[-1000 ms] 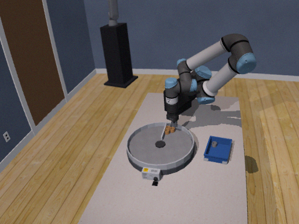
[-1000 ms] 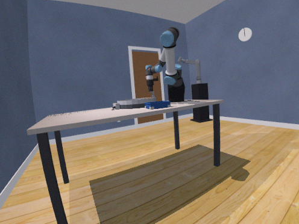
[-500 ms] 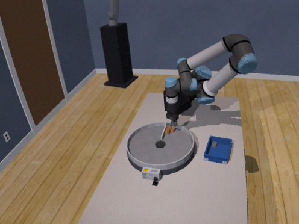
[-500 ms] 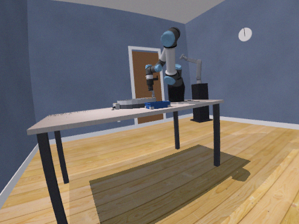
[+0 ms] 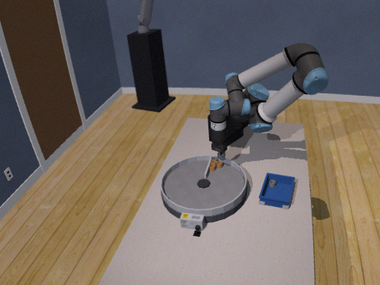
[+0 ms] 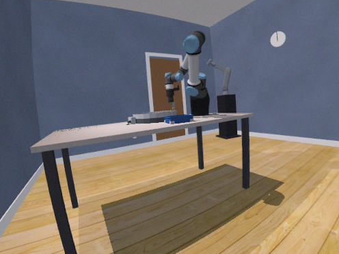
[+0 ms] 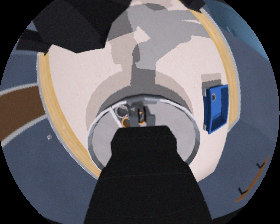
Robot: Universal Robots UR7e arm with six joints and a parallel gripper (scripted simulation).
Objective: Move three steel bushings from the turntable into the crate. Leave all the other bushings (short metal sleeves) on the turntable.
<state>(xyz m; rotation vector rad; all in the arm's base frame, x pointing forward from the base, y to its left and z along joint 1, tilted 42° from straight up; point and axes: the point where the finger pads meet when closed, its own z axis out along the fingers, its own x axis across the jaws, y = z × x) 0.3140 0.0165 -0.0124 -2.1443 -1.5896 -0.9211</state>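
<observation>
Now: hand 8 cm short of the blue crate, 32 cm to the right of it and 9 cm above it. From my hand the other things lie so: round grey turntable (18 cm ahead, 3 cm to the right, 6 cm below).
</observation>
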